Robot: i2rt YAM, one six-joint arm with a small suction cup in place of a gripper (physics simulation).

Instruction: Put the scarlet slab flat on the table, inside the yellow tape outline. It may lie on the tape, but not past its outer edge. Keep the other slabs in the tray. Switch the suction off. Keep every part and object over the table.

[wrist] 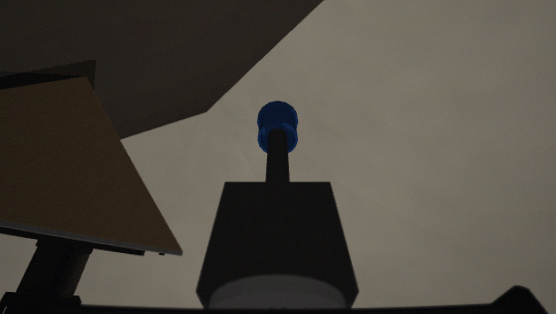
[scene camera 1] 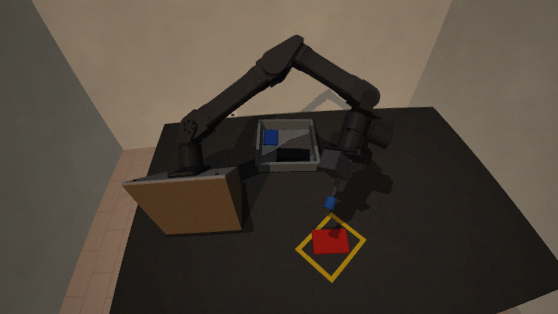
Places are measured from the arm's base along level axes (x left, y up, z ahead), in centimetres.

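Where they show: end effector, tool point: point(wrist: 277, 120) point(scene camera 1: 328, 208); arm's base, origin of the base link: point(wrist: 71, 236) point(scene camera 1: 192, 172).
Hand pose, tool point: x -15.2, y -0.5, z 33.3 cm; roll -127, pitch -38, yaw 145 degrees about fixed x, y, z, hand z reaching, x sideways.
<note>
Things, the pixels of their top centre, and the offset from my tool point. "spot": a spot on its surface instead. Level surfaces: height alone.
- scarlet slab, middle of its top: point(scene camera 1: 330, 240) dx -2.4, dy -16.0, dz +2.9 cm
- yellow tape outline, surface spot: point(scene camera 1: 314, 263) spot: dx -7.9, dy -16.9, dz -3.1 cm
- blue slab, middle of its top: point(scene camera 1: 270, 136) dx +43.6, dy -15.8, dz -9.0 cm
- black slab, middle of its top: point(scene camera 1: 293, 157) dx +31.2, dy -15.7, dz -2.0 cm
- grey tray, middle of its top: point(scene camera 1: 286, 139) dx +37.1, dy -12.0, dz -3.6 cm
- table, its level: dy -17.0 cm
The scarlet slab point(scene camera 1: 330, 242) lies flat on the table inside the yellow tape outline point(scene camera 1: 314, 263). Its back left corner is over the tape, close to the outer edge; its back right corner is near the tape. The slab does not show in the wrist view. My gripper, a blue suction cup point(scene camera 1: 330, 202) point(wrist: 277, 120), is open and bare. It hangs above the table just behind the outline, apart from the slab. A blue slab point(scene camera 1: 271, 137) and a black slab point(scene camera 1: 293, 154) are in the grey tray point(scene camera 1: 287, 167).
The arm's base stands on a brown-sided block point(scene camera 1: 195, 207) point(wrist: 75, 160) at the left. The tray stands near the back edge of the table point(scene camera 1: 425, 200), left of the arm's wrist. The arm arches over the back of the table.
</note>
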